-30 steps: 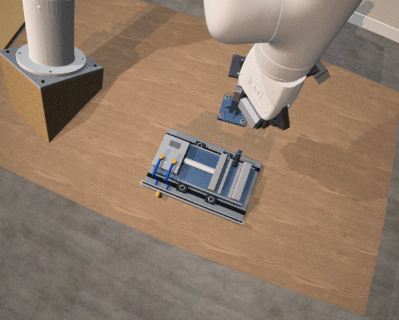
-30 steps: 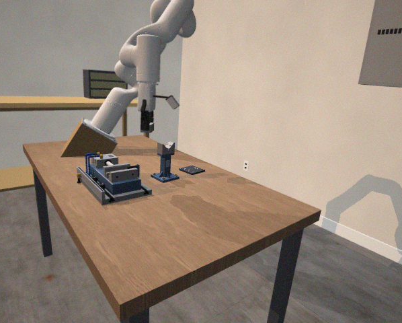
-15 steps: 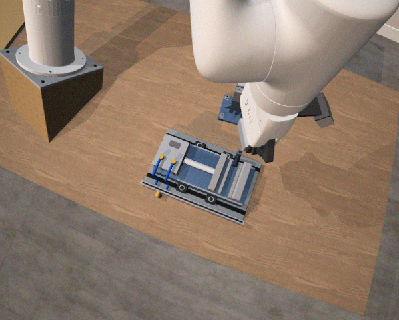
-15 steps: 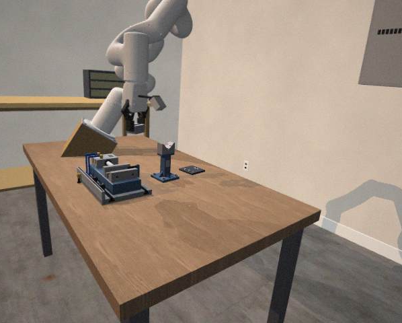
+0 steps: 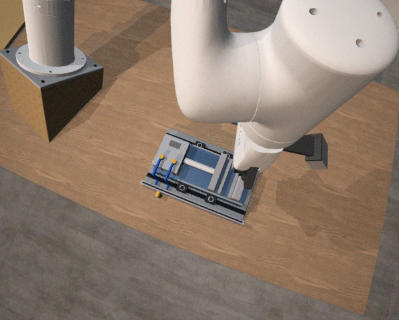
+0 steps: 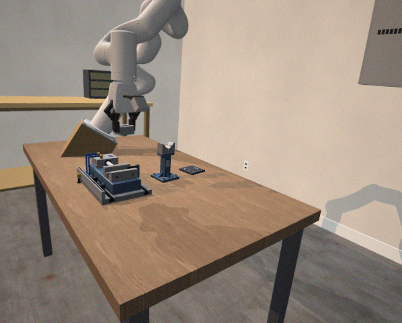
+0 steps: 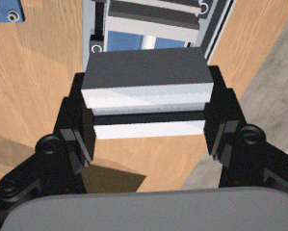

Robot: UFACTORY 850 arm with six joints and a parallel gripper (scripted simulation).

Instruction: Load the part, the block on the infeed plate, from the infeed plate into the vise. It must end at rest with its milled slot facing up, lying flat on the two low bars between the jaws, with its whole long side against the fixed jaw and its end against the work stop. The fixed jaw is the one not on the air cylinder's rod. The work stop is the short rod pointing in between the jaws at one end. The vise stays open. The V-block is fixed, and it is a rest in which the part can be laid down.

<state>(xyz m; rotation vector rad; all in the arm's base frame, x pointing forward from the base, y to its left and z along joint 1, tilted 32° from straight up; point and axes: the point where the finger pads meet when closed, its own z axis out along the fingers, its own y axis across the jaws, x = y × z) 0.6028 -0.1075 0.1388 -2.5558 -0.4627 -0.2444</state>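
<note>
My hand is 3 cm past the moving jaw, 2 cm to the left of it and 17 cm above it. The rest, counted from my hand: work stop: 3 cm to the left, 16 cm below; then part: right at my hand; then fixed jaw: 4 cm ahead, 1 cm to the right, 17 cm below.
</note>
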